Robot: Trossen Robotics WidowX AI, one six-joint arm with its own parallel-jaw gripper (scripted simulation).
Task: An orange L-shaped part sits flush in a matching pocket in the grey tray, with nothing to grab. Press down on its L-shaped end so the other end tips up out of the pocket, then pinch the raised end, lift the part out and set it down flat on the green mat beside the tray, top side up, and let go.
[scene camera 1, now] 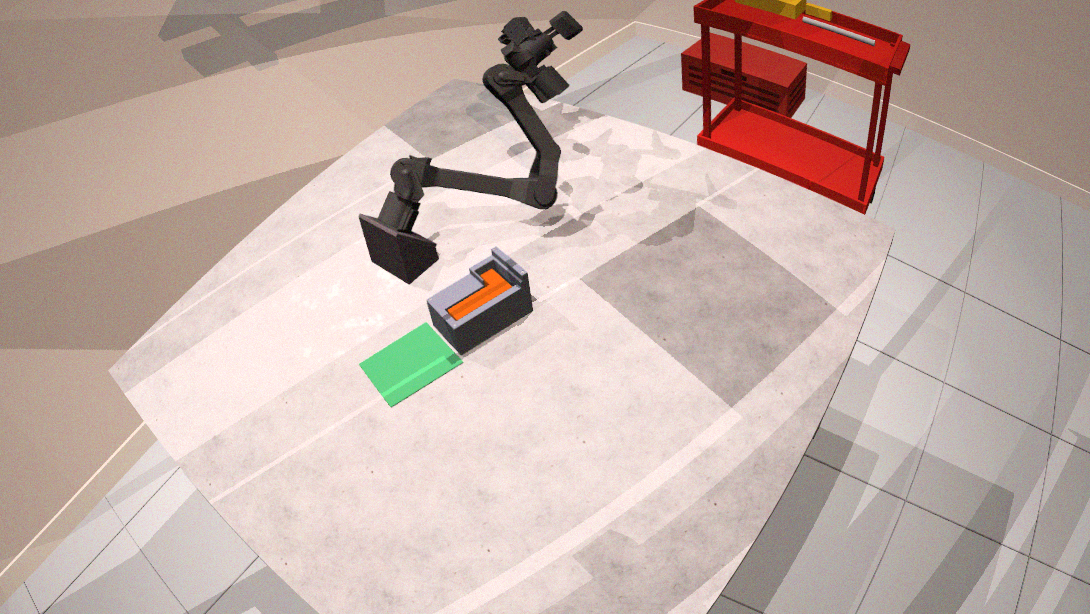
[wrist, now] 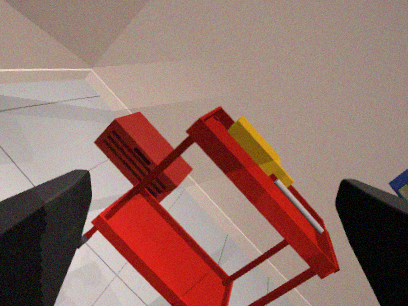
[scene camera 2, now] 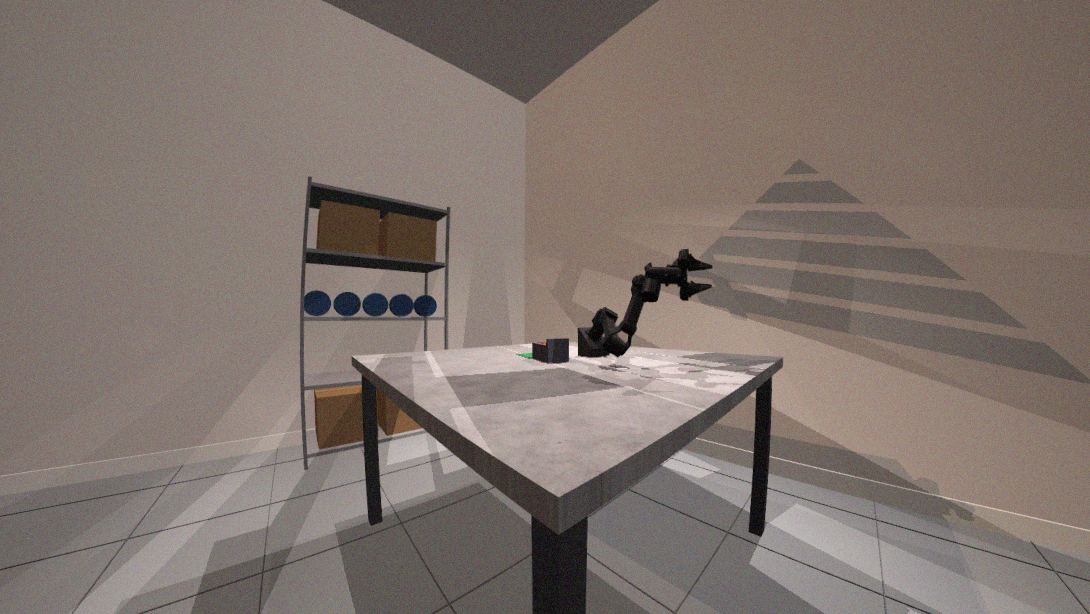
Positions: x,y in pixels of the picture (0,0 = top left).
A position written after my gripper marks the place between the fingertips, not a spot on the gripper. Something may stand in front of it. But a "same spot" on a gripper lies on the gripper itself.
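Labels:
My gripper is visible to me in the wrist view, in scene camera 2 and in scene camera 1 (554,31). On my gripper (wrist: 49,219) and (scene camera 2: 702,284) are the same spot.

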